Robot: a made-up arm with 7 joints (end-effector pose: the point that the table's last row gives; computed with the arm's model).
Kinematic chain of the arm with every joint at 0, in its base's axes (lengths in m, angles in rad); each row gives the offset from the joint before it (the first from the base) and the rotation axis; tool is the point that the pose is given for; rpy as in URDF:
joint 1: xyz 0 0 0.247 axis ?
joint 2: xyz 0 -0.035 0.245 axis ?
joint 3: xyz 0 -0.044 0.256 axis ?
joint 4: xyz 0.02 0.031 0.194 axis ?
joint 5: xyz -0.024 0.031 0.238 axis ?
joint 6: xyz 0 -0.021 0.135 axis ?
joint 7: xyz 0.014 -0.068 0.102 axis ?
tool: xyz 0 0 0 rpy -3.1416 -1.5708 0
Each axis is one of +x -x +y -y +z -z.
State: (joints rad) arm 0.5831 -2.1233 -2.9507 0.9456 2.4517 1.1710 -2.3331
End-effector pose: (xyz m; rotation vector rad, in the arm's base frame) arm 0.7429 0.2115 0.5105 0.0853 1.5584 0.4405
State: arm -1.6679 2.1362 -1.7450 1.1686 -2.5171 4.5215 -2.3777
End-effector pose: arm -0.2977 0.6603 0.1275 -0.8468 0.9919 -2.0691
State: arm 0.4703 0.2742 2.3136 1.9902 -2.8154 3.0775 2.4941
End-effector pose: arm -0.3609 -0.1551 0.7655 -0.1928 2.6887 -0.4824
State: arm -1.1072 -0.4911 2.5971 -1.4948 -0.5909 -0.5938 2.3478
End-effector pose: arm 0.0224 -0.6233 0.7188 0.1213 0.8222 1.0090
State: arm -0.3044 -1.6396 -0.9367 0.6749 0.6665 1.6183 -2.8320
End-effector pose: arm 0.6475 -0.5164 0.3657 0.7550 1.8735 -0.6337
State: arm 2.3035 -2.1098 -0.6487 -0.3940 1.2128 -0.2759 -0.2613
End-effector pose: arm -0.5563 0.5711 0.0514 0.4329 2.7232 -1.1618
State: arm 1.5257 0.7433 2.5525 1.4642 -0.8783 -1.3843 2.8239
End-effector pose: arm -0.2260 -0.5506 0.6792 -1.1828 -0.0786 -1.0521
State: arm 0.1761 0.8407 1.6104 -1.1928 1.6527 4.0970 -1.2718
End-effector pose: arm -0.4836 -0.4154 0.8026 -1.0602 0.8283 0.3927
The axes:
joint 1: +z
joint 2: -y
joint 3: +z
joint 4: +y
joint 5: +z
joint 6: -y
joint 7: +x

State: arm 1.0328 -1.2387 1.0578 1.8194 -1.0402 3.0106 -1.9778
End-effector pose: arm 0.0752 0.5436 0.5408 0.3450 -0.9008 -2.3454
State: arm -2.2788 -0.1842 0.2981 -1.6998 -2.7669 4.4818 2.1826
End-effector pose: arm 0.1233 0.2373 0.8070 1.3315 -0.4304 -0.0436
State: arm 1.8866 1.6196 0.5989 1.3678 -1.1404 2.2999 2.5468
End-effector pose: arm 0.0384 -0.6815 0.6506 0.8477 -1.0852 0.1833
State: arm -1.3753 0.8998 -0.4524 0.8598 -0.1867 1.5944 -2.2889
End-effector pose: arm -0.2767 0.4669 1.1466 0.1308 -0.3354 -0.9943
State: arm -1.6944 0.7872 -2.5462 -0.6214 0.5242 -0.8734 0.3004
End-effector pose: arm 0.0444 0.5036 1.1945 -1.2233 -1.8743 0.2382
